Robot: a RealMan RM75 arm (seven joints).
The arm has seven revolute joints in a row. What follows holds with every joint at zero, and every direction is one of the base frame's. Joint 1 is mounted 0.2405 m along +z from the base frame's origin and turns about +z. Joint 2 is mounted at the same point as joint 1 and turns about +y. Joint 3 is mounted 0.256 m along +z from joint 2 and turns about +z. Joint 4 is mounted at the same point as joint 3 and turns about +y. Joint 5 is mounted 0.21 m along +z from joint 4 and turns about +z. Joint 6 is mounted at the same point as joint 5 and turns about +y. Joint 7 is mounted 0.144 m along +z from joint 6 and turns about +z. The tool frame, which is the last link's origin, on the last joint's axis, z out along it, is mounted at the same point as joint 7; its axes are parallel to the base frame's.
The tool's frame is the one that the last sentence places.
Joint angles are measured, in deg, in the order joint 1, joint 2, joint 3, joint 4, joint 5, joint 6, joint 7. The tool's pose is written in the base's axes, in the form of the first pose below.
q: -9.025 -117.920 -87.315 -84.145 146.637 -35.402 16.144
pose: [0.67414 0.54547 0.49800 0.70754 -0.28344 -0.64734 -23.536 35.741 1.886]
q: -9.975 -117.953 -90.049 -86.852 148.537 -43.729 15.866
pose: [0.66908 0.59733 0.44219 0.69586 -0.29457 -0.65499 -23.409 35.488 2.702]
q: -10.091 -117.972 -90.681 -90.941 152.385 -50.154 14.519
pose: [0.68341 0.62125 0.38339 0.66252 -0.30723 -0.68314 -22.812 34.980 3.474]
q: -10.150 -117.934 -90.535 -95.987 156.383 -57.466 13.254
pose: [0.69894 0.64340 0.31228 0.61957 -0.32662 -0.71376 -21.912 34.188 4.228]
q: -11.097 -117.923 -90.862 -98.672 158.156 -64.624 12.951
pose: [0.69154 0.67975 0.24437 0.59792 -0.34884 -0.72167 -21.436 33.503 4.494]
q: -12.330 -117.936 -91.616 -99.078 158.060 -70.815 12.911
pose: [0.66060 0.72684 0.18793 0.60424 -0.36621 -0.70766 -21.492 32.881 4.318]
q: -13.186 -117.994 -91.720 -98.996 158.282 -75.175 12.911
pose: [0.63598 0.75954 0.13651 0.60576 -0.38175 -0.69808 -21.626 32.331 4.003]
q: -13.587 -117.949 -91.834 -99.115 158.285 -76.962 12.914
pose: [0.62737 0.76987 0.11704 0.60589 -0.38817 -0.69442 -21.603 32.134 3.973]
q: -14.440 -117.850 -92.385 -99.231 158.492 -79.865 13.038
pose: [0.61349 0.78489 0.08706 0.60366 -0.39503 -0.69249 -21.593 31.932 4.115]
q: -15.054 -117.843 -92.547 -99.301 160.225 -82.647 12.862
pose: [0.59414 0.80279 0.05033 0.58940 -0.39192 -0.70640 -21.881 31.675 4.326]
